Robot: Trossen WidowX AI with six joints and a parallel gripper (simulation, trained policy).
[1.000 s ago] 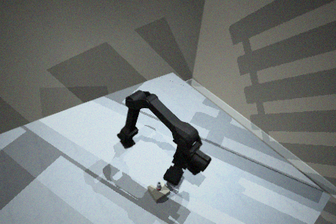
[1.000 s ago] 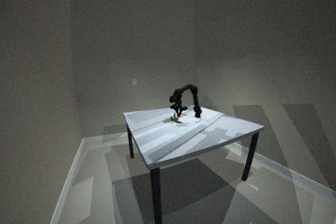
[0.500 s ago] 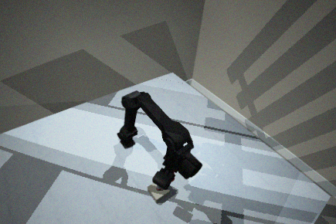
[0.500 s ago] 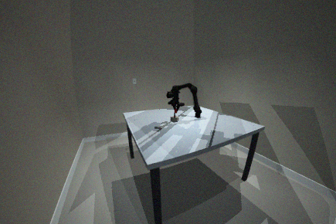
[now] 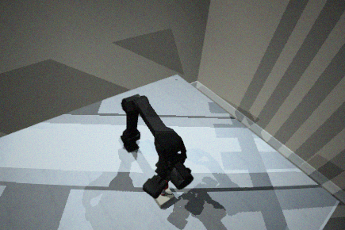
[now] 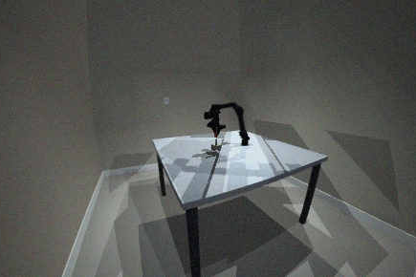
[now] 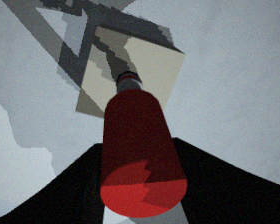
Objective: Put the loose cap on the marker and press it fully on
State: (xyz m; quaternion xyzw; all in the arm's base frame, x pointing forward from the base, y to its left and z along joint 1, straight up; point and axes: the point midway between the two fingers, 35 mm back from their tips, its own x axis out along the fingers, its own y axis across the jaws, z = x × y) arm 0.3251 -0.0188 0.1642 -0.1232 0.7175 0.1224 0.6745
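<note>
Right now the marker is 6 cm below my gripper tip. The rest, counted from my gripper tip: red cap 1 cm ahead, 1 cm above; then beige holder block 11 cm below.
</note>
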